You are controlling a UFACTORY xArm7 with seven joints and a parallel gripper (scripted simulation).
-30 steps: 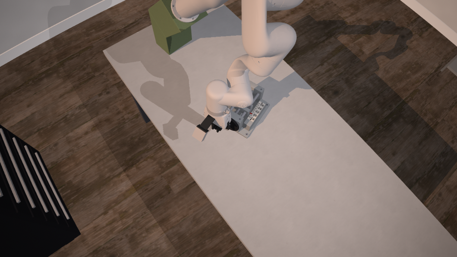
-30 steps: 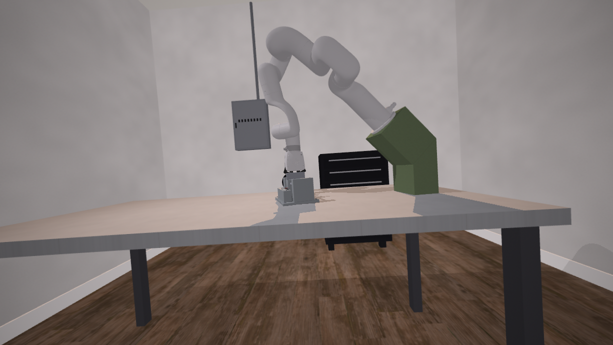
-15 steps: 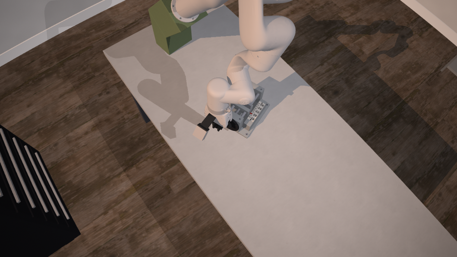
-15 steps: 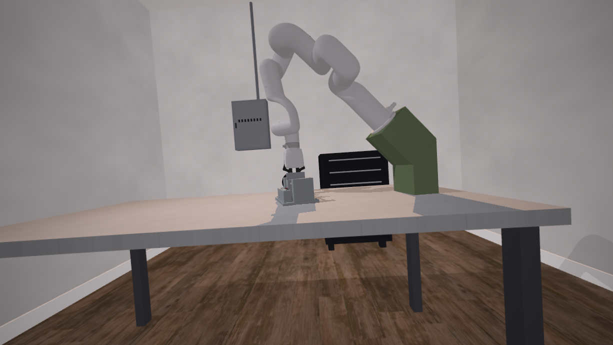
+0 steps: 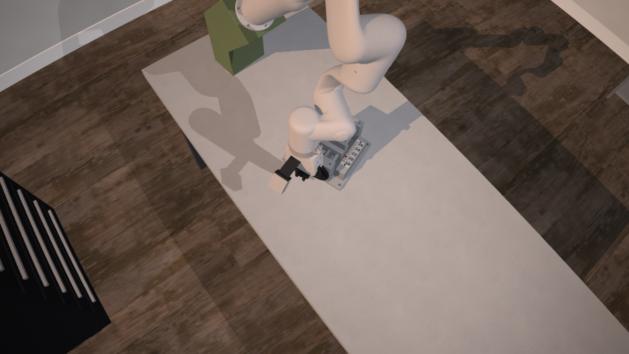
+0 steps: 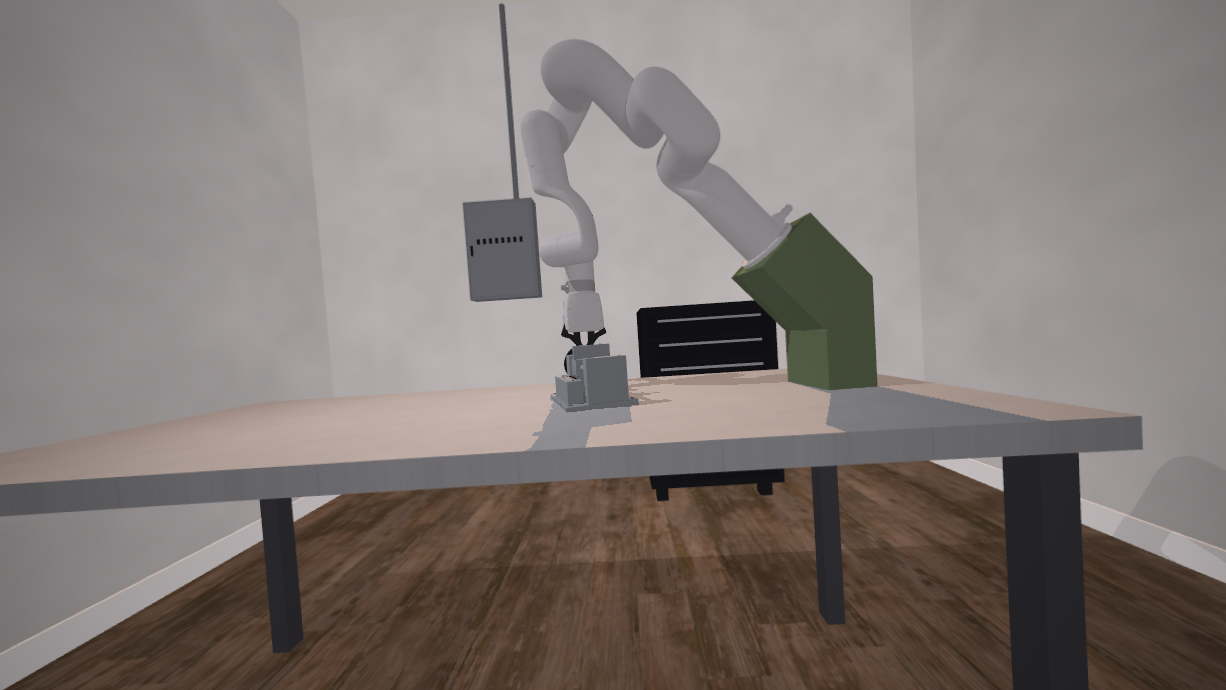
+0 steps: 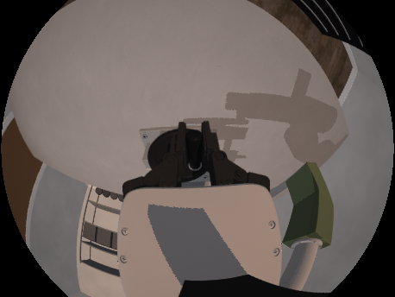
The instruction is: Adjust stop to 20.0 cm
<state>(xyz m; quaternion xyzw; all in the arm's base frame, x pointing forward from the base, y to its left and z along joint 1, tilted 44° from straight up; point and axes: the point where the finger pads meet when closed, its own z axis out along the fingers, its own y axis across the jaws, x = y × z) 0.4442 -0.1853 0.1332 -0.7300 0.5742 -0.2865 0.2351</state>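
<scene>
Now: hand 2 cm to the right of the black handwheel and 1 cm above it. The rest, counted from my hand: handwheel knob (1 cm to the left); then grey stop block (14 cm to the left, 1 cm below).
</scene>
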